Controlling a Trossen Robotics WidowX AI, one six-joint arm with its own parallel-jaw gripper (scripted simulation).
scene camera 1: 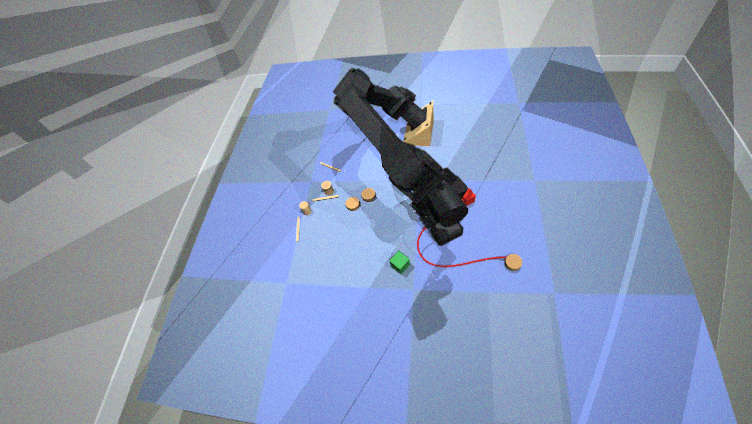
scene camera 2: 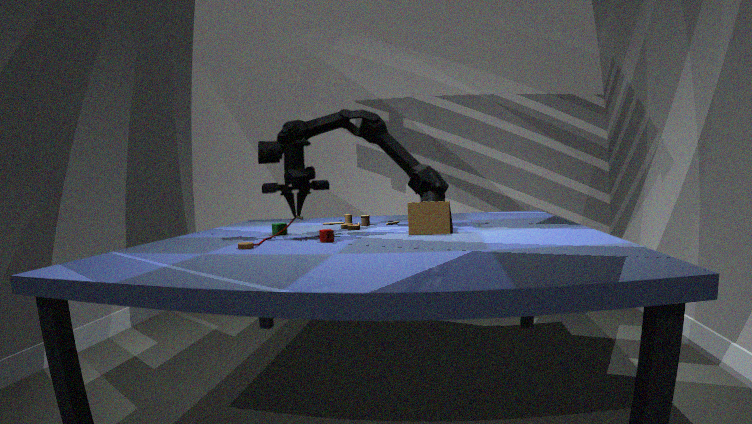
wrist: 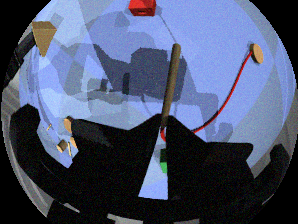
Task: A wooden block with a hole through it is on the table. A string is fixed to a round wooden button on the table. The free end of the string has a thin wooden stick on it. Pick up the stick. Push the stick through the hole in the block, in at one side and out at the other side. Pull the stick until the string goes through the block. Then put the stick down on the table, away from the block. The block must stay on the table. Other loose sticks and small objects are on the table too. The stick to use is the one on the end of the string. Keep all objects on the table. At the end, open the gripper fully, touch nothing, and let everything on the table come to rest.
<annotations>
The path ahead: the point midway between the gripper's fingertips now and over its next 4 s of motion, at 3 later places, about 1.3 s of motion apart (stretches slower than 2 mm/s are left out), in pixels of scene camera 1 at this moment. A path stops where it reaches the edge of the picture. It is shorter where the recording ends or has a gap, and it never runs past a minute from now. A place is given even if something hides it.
My gripper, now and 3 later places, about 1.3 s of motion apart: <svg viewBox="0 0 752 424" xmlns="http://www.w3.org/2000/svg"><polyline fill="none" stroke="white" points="430,225 411,234 407,233 409,226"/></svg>
</annotations>
